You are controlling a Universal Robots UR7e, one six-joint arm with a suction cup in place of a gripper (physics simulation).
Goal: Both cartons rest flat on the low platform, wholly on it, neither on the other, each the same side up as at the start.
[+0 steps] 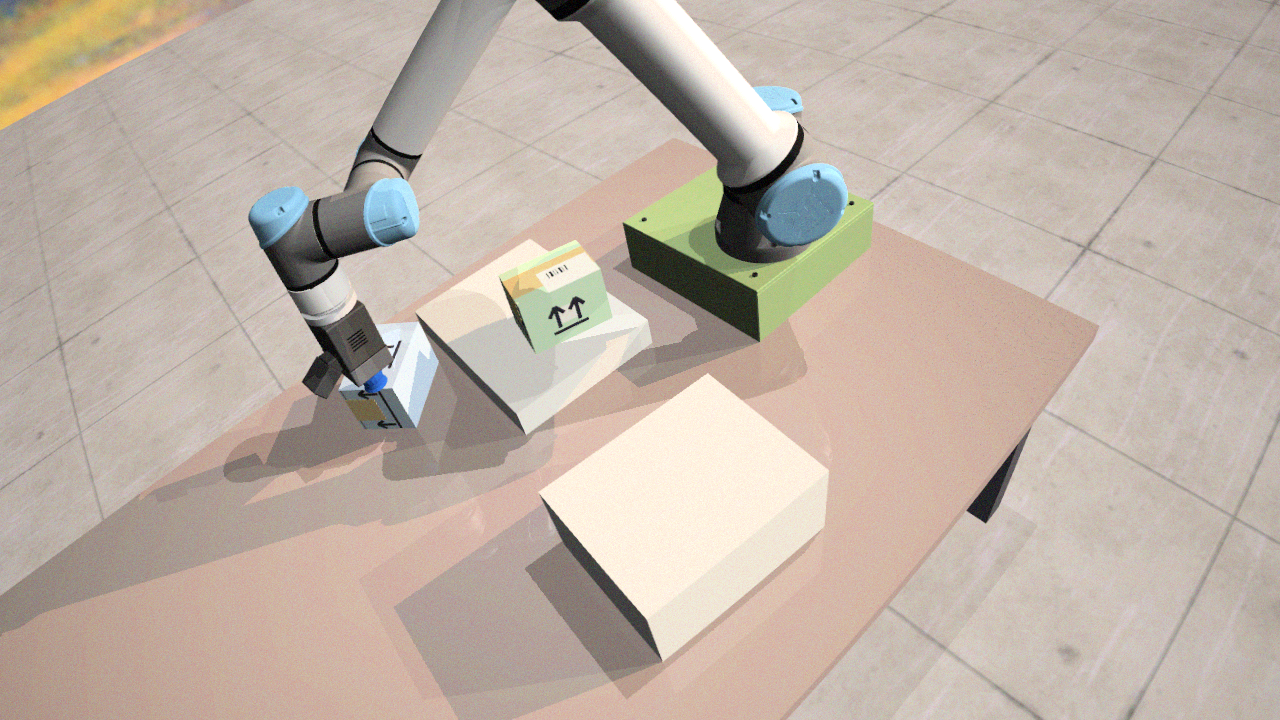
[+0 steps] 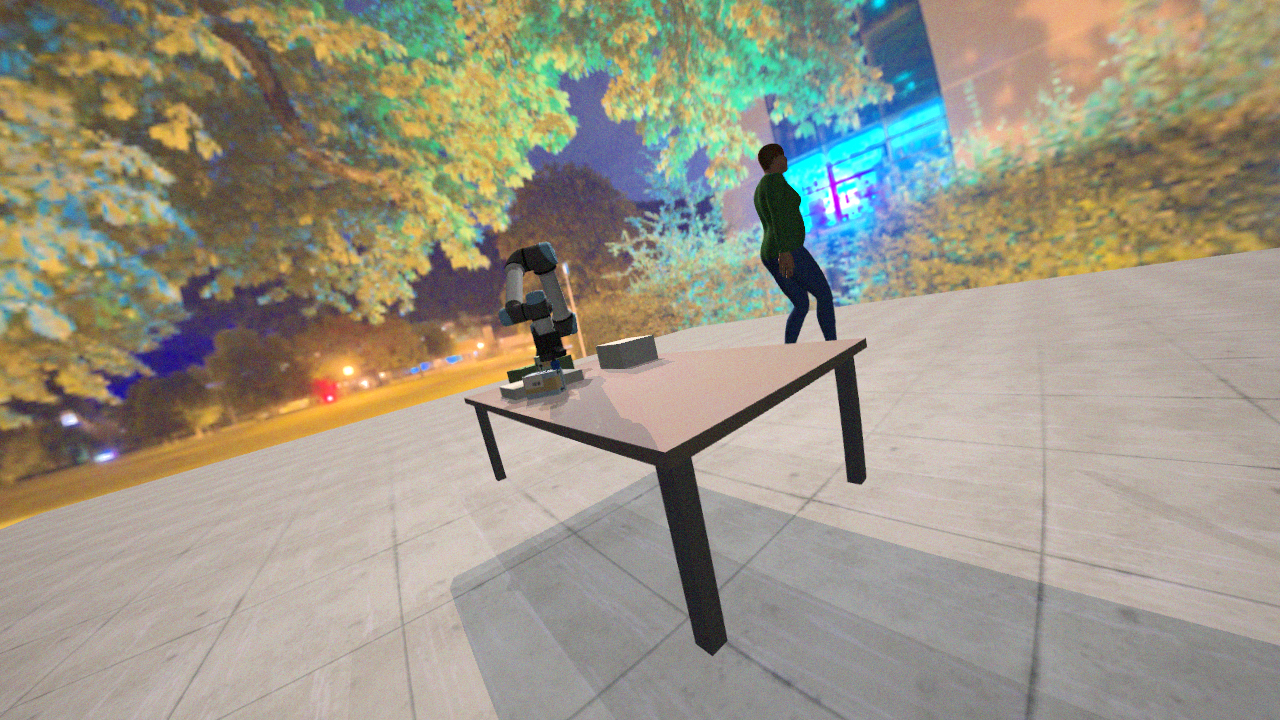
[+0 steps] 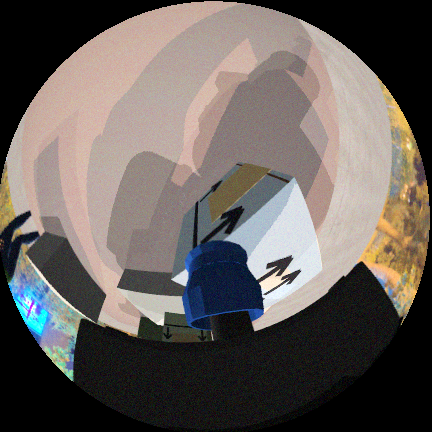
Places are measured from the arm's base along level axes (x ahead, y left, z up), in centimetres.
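Where they show: hand at its tool point: (image 1: 376, 386) (image 2: 556, 370) (image 3: 215, 256).
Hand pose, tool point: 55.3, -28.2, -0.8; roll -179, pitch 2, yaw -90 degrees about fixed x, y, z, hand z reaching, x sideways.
Things, the pixels of their top centre, and the offset from my tool point, as dx, dy, dz. Level surfaces: height alone.
- pale blue-white carton at its top centre: (image 3: 275, 279) (image 1: 378, 354) (image 2: 541, 372) -3.8, -4.6, +0.5
- low platform at its top centre: (image 1: 523, 315) (image 3: 206, 316) (image 2: 539, 378) -24.6, +4.1, -3.9
- green carton at its top centre: (image 1: 548, 271) (image 3: 183, 354) (image 2: 543, 355) -27.3, +10.5, +5.7
- large cream block at its top centre: (image 1: 680, 482) (image 2: 623, 340) -12.0, +47.5, +3.3
- table at its surface level: dz -8.7
The pale blue-white carton (image 1: 411, 385) (image 2: 542, 384) (image 3: 295, 225) is beside the low platform (image 1: 474, 358) (image 3: 150, 303), with its arrows pointing sideways; whether it sits level is hard to tell. My gripper (image 1: 374, 383) (image 3: 216, 250), a blue suction cup, meets the carton's top near one edge, and the suction appears to hold it. The cup hides the contact itself. The green carton (image 1: 559, 308) (image 3: 185, 334) stands on the platform with its arrows pointing up, apart from the pale carton.
A large cream block (image 1: 689, 501) (image 2: 626, 352) (image 3: 65, 265), taller than the platform, stands on the table (image 1: 930, 358) (image 2: 716, 380). The arm's green base box (image 1: 698, 255) is behind the platform. A person (image 2: 783, 219) stands beyond the table.
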